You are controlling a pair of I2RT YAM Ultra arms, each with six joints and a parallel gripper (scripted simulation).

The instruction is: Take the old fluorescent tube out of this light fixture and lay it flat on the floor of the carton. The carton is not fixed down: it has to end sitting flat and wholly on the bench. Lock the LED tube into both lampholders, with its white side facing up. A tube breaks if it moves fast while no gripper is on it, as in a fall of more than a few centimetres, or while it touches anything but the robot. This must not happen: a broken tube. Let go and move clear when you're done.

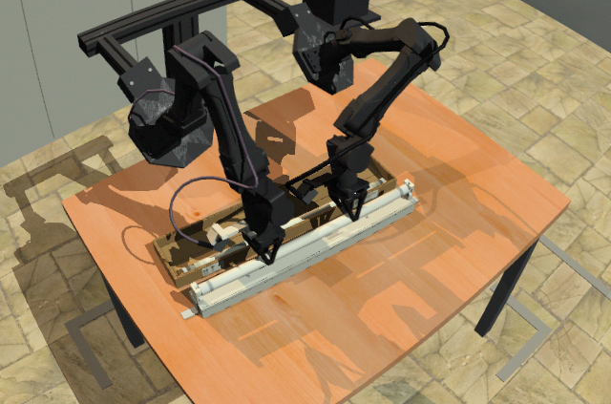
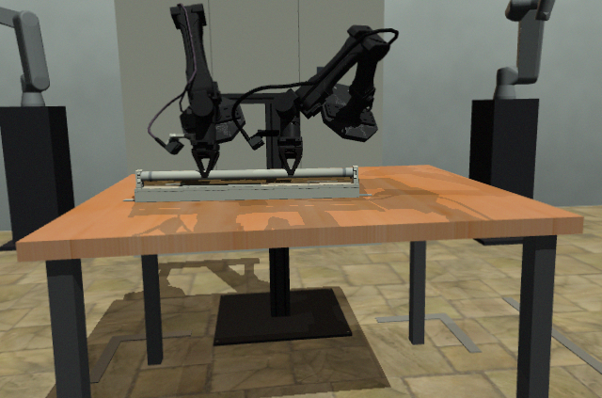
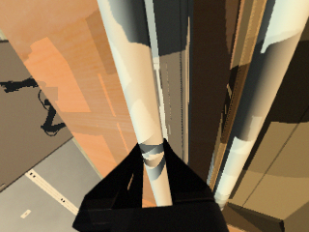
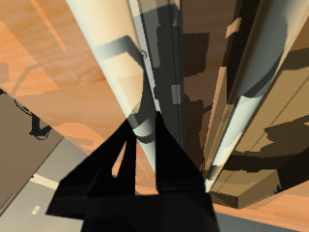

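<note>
Right now the light fixture is 10 mm behind my left hand, 120 mm to the right of it and 10 mm below it.
Right now the light fixture is 120 mm to the left of my right hand, 10 mm below it and 10 mm ahead of it.
</note>
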